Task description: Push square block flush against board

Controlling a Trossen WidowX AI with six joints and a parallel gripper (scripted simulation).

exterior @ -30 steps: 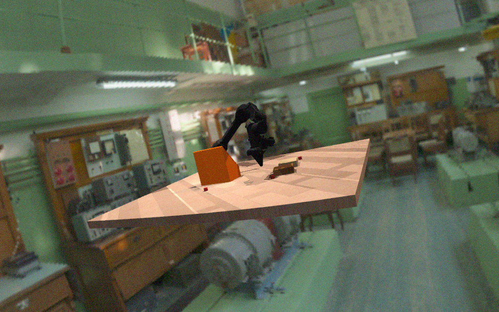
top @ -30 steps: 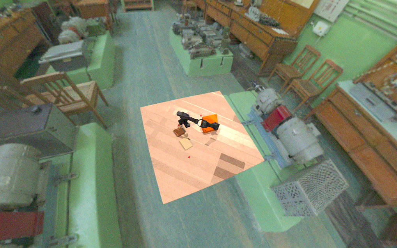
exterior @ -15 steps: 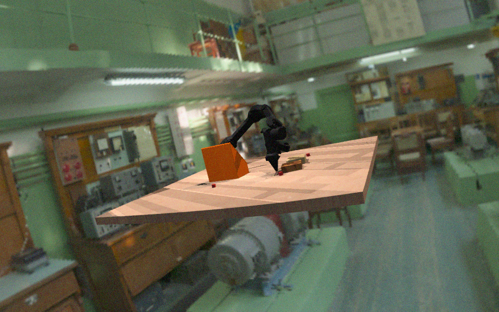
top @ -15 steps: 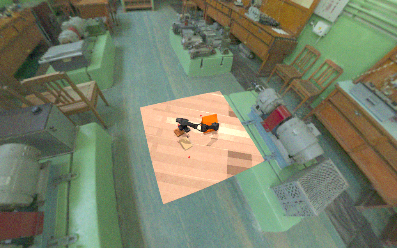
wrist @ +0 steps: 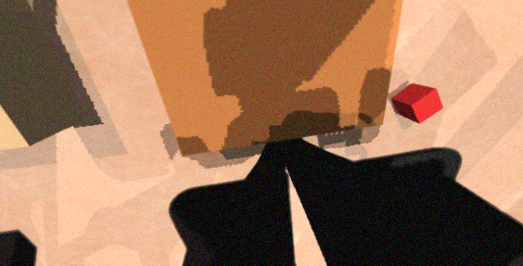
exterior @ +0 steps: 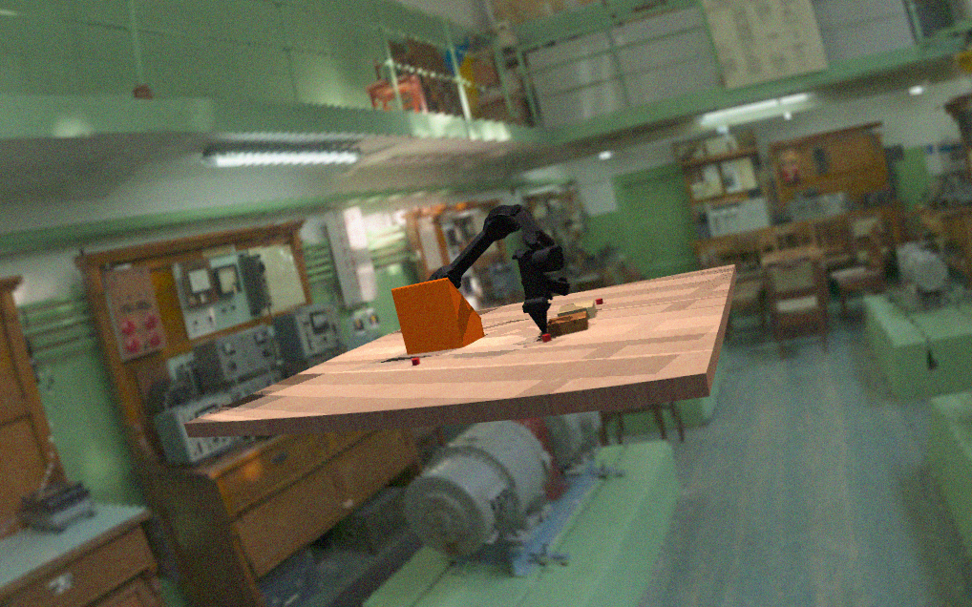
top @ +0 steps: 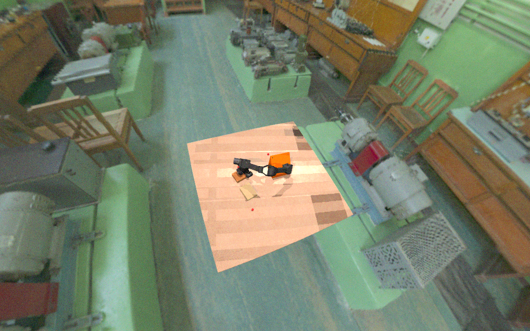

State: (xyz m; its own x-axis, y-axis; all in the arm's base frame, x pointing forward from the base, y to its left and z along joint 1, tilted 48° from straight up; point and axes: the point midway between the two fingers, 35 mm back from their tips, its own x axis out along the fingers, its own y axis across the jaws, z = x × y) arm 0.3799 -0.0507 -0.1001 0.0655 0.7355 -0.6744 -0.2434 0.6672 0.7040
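Right now the tan board is 20 cm to the left of my gripper tip, 4 cm ahead of it and 1 cm above it. From my gripper tip the other things lie so: brown square block (6 cm ahead, 2 cm to the left, 1 cm above).
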